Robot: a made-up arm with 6 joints.
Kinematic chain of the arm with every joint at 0, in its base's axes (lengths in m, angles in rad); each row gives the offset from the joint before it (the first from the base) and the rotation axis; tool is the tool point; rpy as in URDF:
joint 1: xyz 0 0 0.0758 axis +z
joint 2: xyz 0 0 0 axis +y
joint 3: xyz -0.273 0 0.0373 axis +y
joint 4: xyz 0.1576 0 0.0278 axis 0.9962 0 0.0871
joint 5: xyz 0 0 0 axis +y
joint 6: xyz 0.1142 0 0.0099 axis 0.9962 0 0.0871
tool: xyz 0 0 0 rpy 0 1.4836 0
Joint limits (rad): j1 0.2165..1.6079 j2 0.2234..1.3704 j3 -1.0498..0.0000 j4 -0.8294..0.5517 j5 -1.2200..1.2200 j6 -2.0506..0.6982
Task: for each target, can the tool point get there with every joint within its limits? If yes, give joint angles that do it. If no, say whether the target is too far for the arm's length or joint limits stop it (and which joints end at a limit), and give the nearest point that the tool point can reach.
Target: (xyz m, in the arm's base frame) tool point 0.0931 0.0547 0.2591
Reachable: yes | joints 0.9699 0.8615 -0.7491 -0.6876 0.6820 0.4803
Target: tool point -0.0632 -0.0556 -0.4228
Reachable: no: joint limits stop it (at a limit: joint 2, joint 3, joint 5) | nearest point -0.0554 -0.0487 0.0528 | short by 0.476 m
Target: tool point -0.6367 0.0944 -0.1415
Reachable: no: too far | nearest point -0.0902 0.0134 0.0687 | short by 0.591 m
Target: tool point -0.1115 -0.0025 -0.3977
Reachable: no: joint limits stop it (at a limit: joint 1, joint 2, joint 3, joint 5) | nearest point -0.0729 -0.0118 0.0529 | short by 0.452 m
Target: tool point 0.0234 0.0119 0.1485
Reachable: yes | joints 1.0800 0.5897 -0.2915 -0.2003 0.7182 0.0138
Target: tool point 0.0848 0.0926 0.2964
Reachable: yes | joints 0.4782 0.9504 -0.3776 -0.4925 -0.9230 -0.7790
